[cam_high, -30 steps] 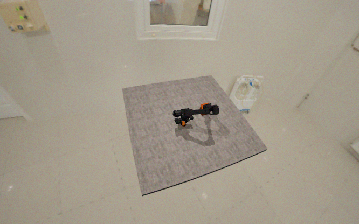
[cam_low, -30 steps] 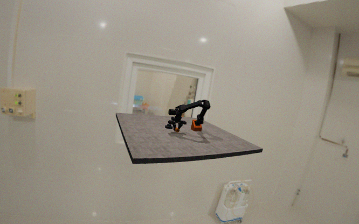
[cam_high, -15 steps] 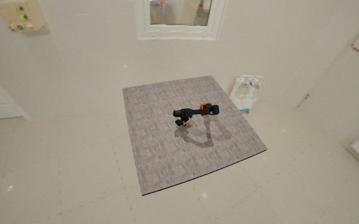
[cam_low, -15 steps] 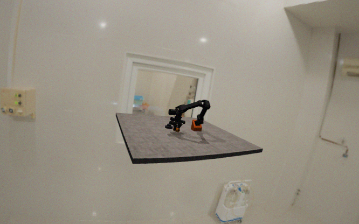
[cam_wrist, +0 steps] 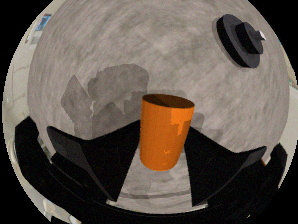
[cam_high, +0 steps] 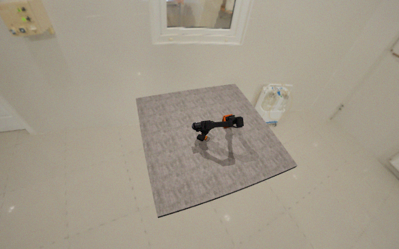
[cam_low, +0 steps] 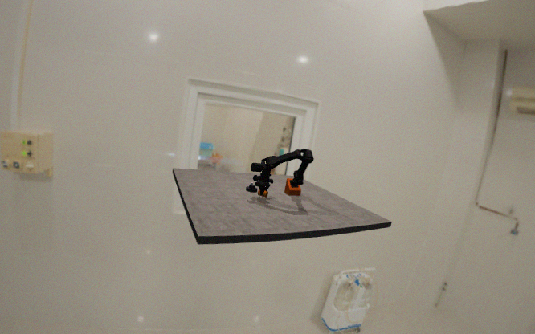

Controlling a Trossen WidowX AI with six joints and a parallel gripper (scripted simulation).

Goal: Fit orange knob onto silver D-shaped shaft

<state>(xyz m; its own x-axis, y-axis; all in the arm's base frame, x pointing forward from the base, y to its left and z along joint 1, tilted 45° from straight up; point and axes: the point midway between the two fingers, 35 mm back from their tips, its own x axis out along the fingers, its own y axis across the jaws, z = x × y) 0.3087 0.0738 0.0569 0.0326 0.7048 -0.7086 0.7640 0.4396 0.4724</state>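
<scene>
Now: gripper tip 1 cm short of the orange knob, 1 cm to the left of it and 1 cm below it. Round my gripper tip: round pedestal (1 cm ahead, 17 cm to the right, 1 cm above).
</scene>
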